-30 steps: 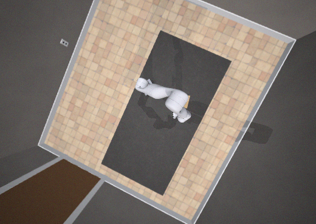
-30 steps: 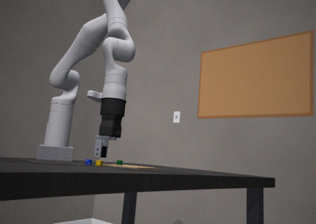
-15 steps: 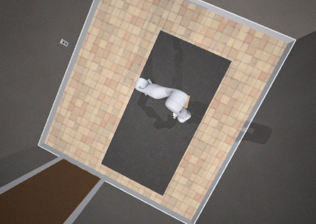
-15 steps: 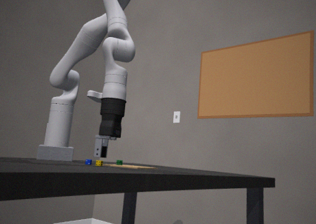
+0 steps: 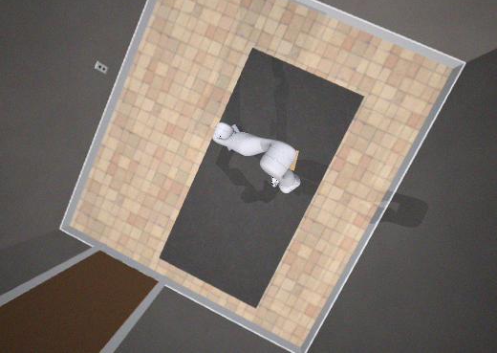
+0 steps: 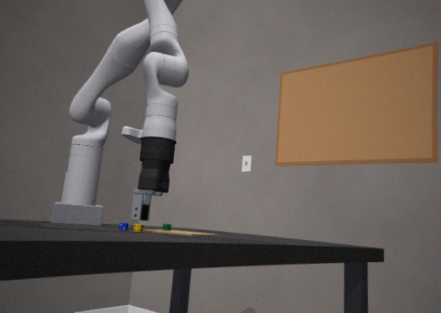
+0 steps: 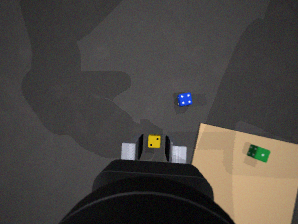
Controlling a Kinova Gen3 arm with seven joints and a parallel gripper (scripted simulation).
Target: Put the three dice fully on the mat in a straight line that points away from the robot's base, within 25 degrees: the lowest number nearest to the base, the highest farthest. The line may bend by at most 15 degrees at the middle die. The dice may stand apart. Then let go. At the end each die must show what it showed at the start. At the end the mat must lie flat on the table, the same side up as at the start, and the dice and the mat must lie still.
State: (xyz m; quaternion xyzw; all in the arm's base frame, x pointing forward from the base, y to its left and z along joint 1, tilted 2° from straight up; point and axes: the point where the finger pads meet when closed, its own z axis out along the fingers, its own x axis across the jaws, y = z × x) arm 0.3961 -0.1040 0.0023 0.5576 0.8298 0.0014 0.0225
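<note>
Right now my hand is 3 cm above the yellow die. From my hand the other things lie so: green die 13 cm to the left, 4 cm behind, 3 cm below; then blue die 7 cm behind, 3 cm below, 1 cm to the left; then mat 13 cm to the left, 4 cm below.
</note>
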